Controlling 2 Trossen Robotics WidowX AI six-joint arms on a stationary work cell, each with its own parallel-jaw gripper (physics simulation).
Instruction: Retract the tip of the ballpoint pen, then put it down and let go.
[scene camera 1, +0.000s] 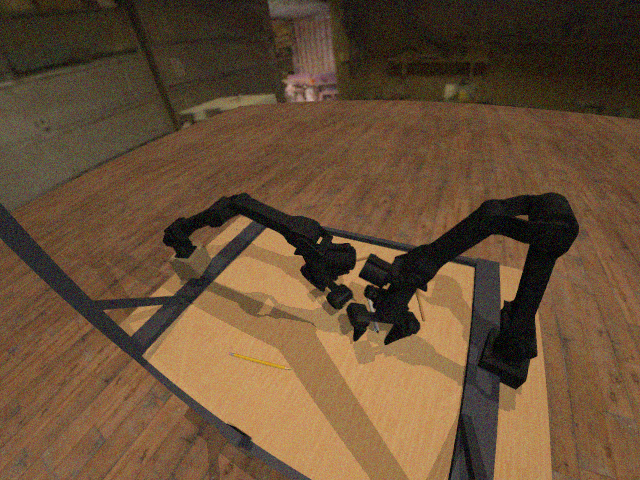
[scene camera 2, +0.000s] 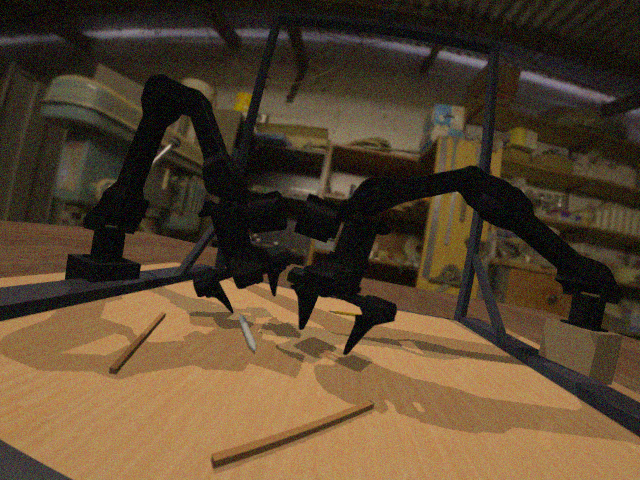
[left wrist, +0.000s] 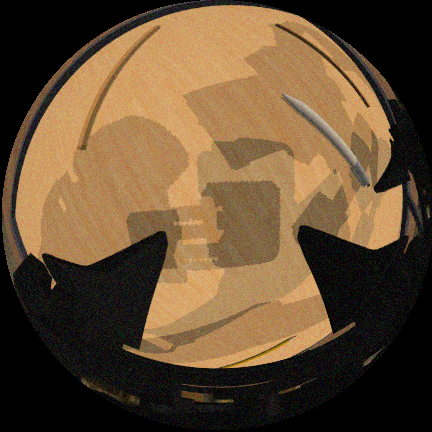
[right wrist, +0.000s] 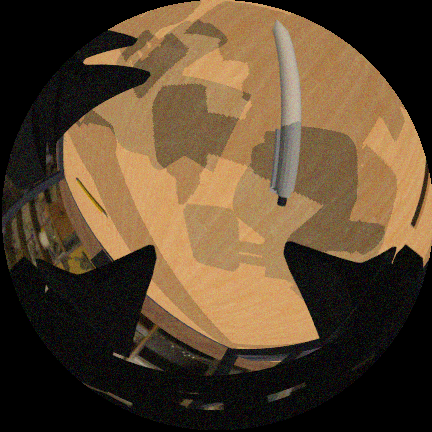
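Pixels of known places: left gripper, between the fingertips: (scene camera 2: 321, 341) (left wrist: 234, 235) (right wrist: 139, 54); right gripper, between the fingertips: (scene camera 1: 369, 342) (scene camera 2: 253, 303) (left wrist: 377, 221) (right wrist: 221, 251); left arm's base, origin of its link: (scene camera 1: 185, 252) (scene camera 2: 583, 326); right arm's base, origin of its link: (scene camera 1: 508, 352) (scene camera 2: 105, 259).
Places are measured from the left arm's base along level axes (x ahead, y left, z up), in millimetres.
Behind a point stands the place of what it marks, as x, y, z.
The ballpoint pen (scene camera 1: 376, 327) {681, -159, -92} (scene camera 2: 247, 333) {665, -84, -94} (left wrist: 327, 132) {658, -85, -95} (right wrist: 291, 100) {671, -115, -92} is pale grey and lies on the table. In the right wrist view its black button end points down the picture, its clip is on the left side, and its tapered end is at the top; whether the nib sticks out is too small to tell. My right gripper (scene camera 1: 371, 341) {666, -211, -82} (scene camera 2: 252, 303) {666, -211, -82} (right wrist: 221, 251) {666, -211, -82} is open and empty, above the table near the pen's button end. My left gripper (scene camera 2: 324, 340) {544, -78, -89} (left wrist: 234, 235) {544, -78, -89} is open and empty, above the table to the right of the pen in scene camera 2.
A yellow pencil (scene camera 1: 258, 360) {382, -296, -97} (scene camera 2: 345, 313) {431, -297, -100} (left wrist: 260, 354) {400, -295, -99} (right wrist: 91, 196) {404, -294, -102} lies apart from the pen. One brown stick (scene camera 2: 292, 435) {610, 115, -97} (left wrist: 112, 80) {578, 92, -102} lies at the front of scene camera 2, another (scene camera 1: 420, 305) {807, -72, -98} (scene camera 2: 136, 343) {798, -6, -96} at its left. The two grippers are close together. Dark frame bars edge the table.
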